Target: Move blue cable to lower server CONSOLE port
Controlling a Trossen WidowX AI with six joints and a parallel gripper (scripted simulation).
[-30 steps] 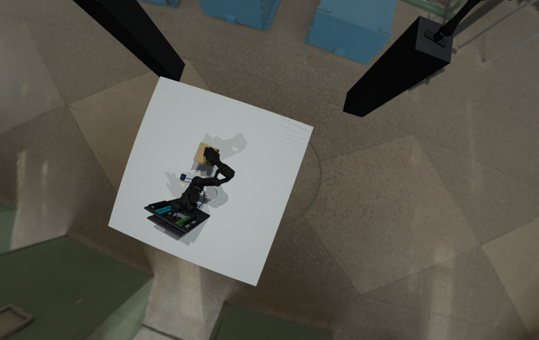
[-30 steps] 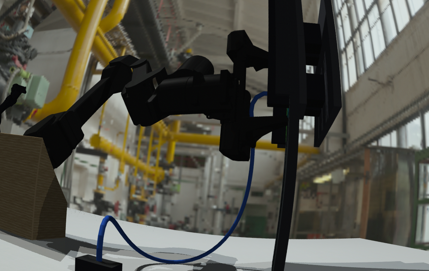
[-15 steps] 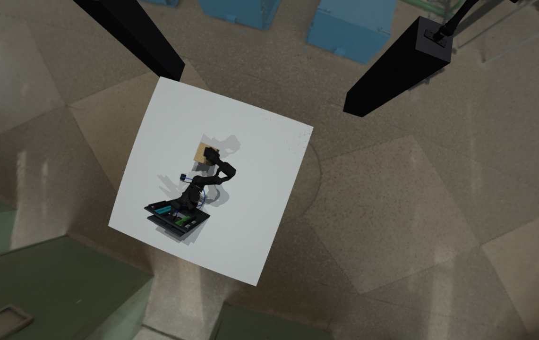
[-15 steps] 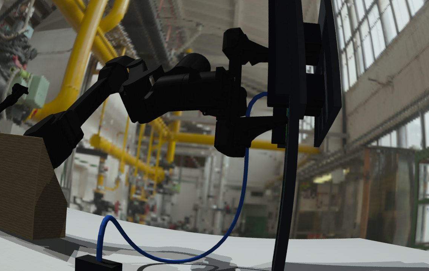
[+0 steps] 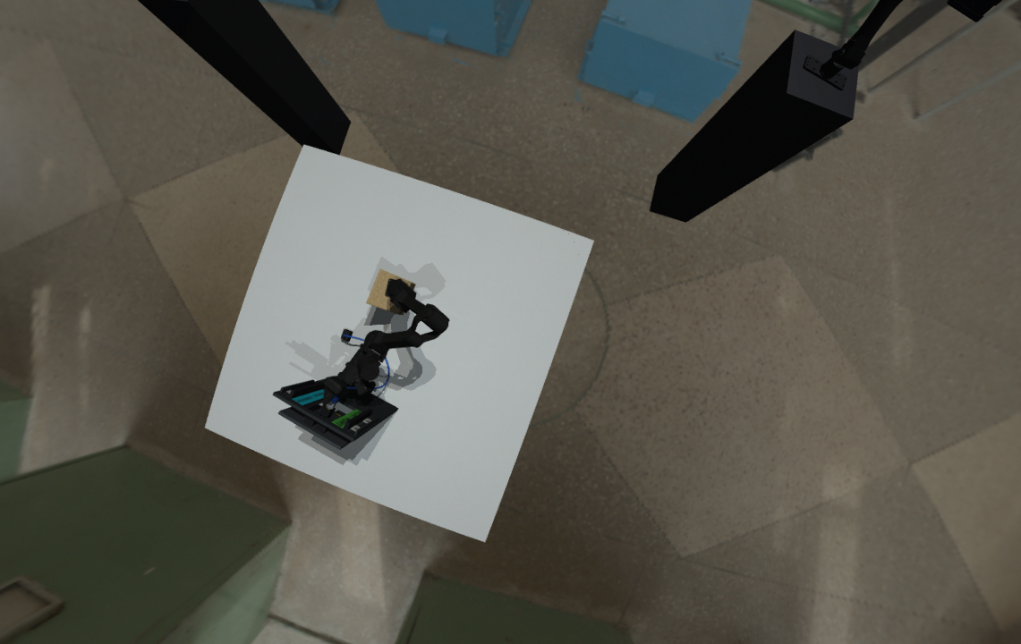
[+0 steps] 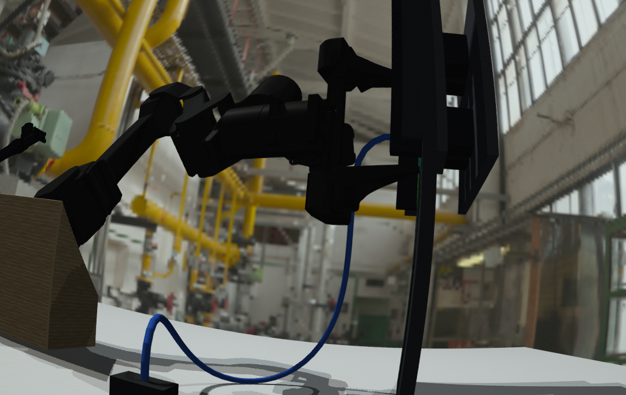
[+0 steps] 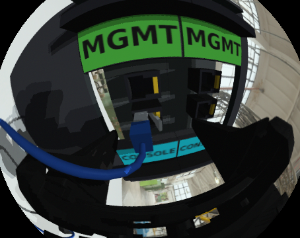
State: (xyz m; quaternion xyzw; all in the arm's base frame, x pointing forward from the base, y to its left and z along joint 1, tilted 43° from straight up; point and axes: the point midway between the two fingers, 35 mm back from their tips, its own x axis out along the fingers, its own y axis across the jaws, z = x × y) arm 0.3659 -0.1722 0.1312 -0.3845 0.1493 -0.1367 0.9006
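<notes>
The blue plug lies 2 cm ahead of my gripper tip and 1 cm below it. Also, from my gripper tip: black anchor block: 19 cm behind, 12 cm to the right, 26 cm below.
</notes>
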